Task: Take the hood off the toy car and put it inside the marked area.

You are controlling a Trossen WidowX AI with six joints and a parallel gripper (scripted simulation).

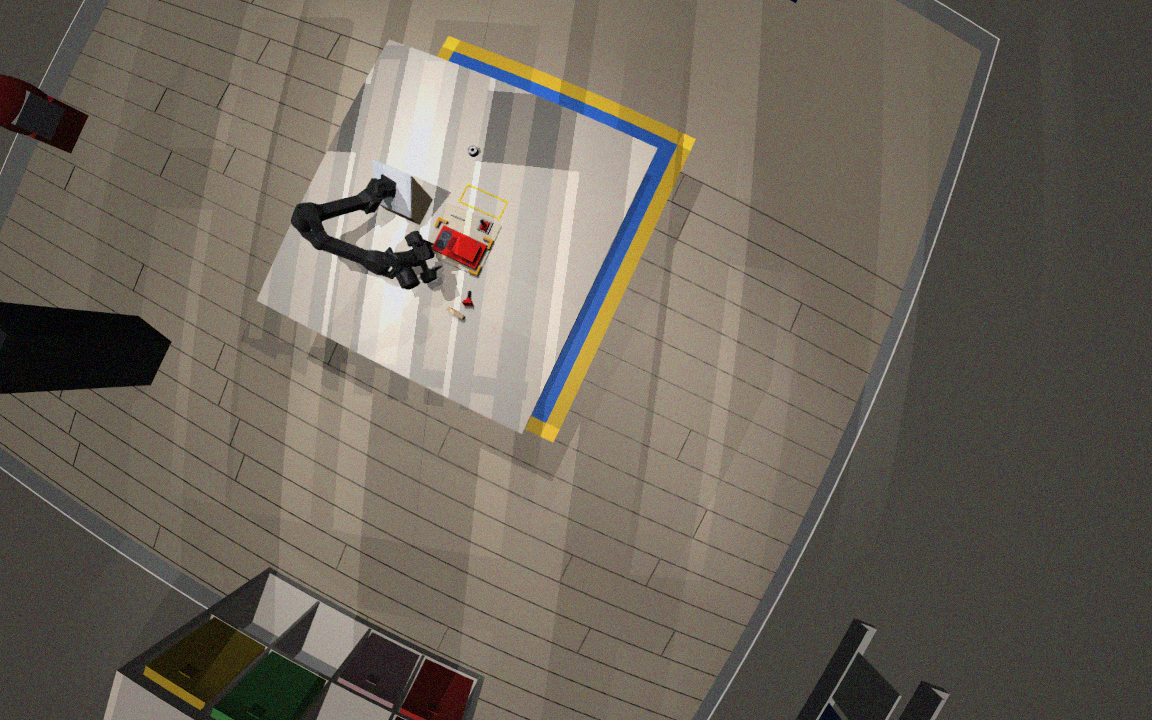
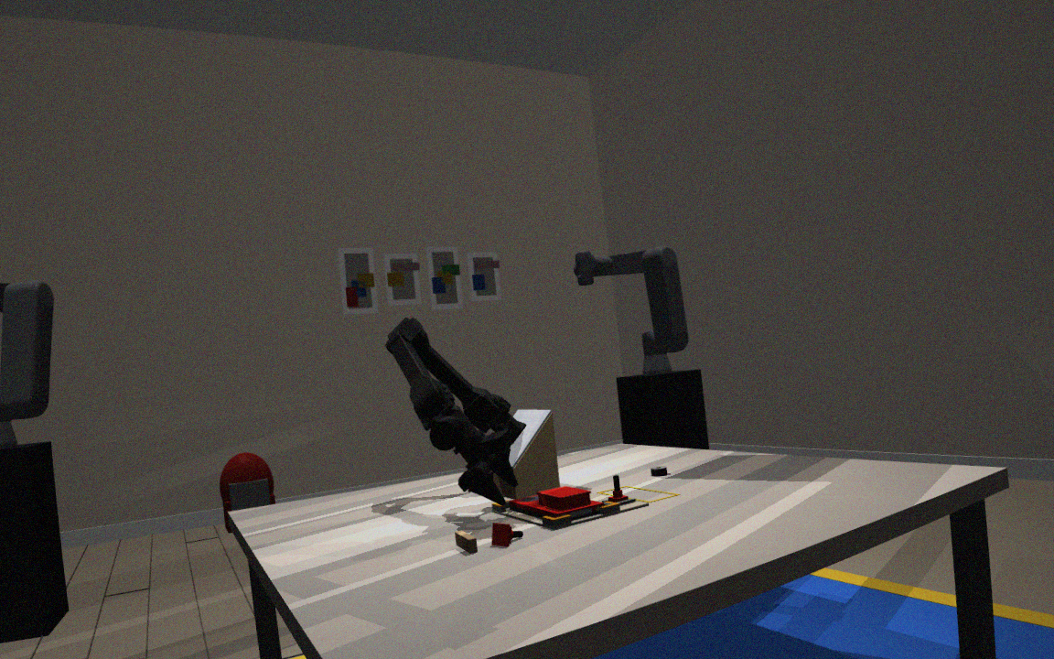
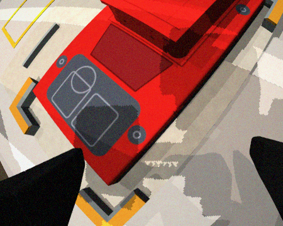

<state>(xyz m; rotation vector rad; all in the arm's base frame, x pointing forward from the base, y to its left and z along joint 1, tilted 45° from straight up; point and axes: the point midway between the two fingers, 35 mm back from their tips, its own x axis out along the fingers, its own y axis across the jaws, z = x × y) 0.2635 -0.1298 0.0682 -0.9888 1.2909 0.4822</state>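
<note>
Now: gripper tip 90 mm short of the hood and 80 mm to the right of it. From my gripper tip the other things lie so: tan block: 180 mm ahead, 160 mm to the right, 30 mm below; black disc: 130 mm behind, 450 mm to the left, 40 mm below.
</note>
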